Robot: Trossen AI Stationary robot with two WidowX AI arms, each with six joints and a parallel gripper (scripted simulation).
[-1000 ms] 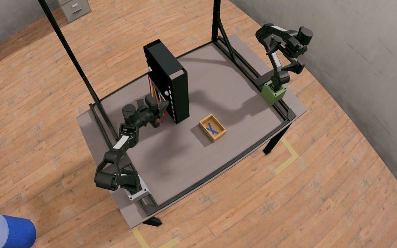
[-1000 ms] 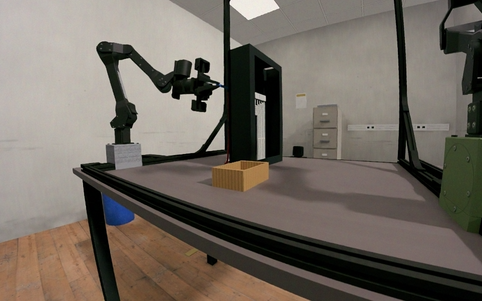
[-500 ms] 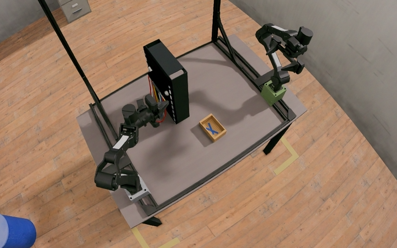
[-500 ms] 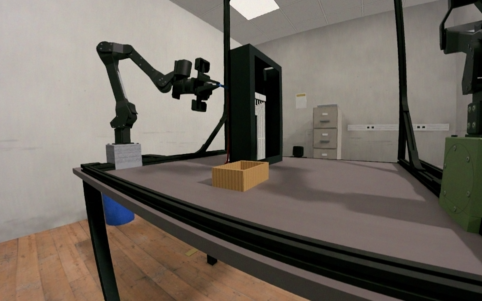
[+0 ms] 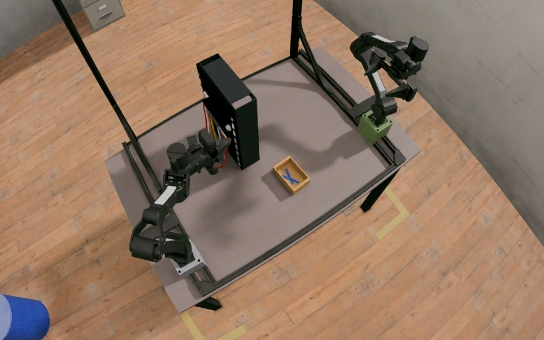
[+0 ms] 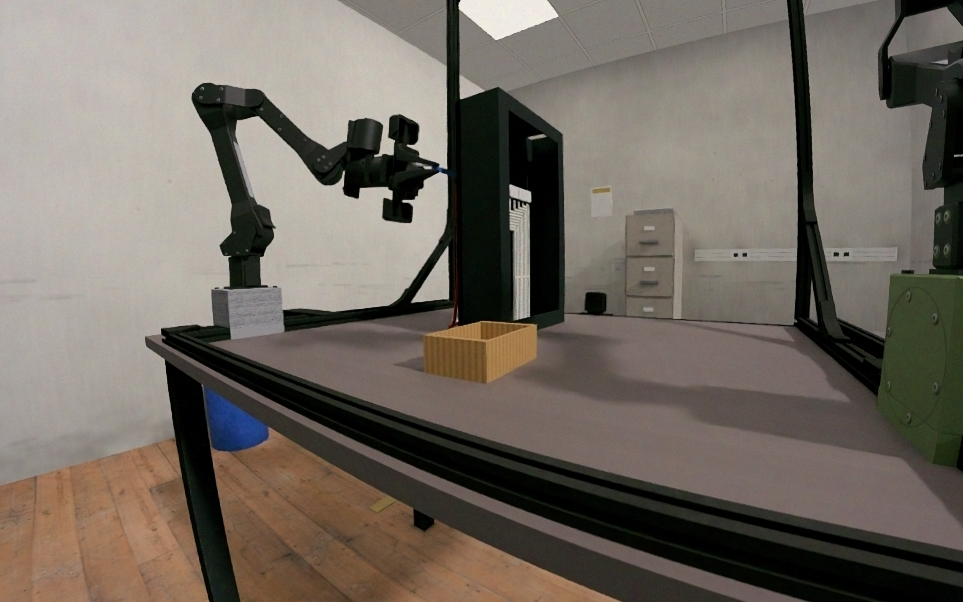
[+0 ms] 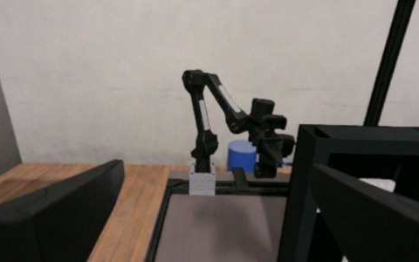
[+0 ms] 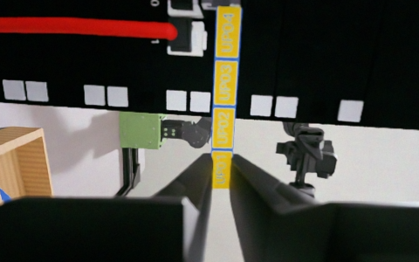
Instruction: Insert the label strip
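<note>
The label strip is 3 cm behind my right hand and 3 cm to the left of it. Round my right hand: wooden box (12 cm ahead, 20 cm to the left, 28 cm below); black patch panel (14 cm behind, 7 cm to the left, 9 cm below).
</note>
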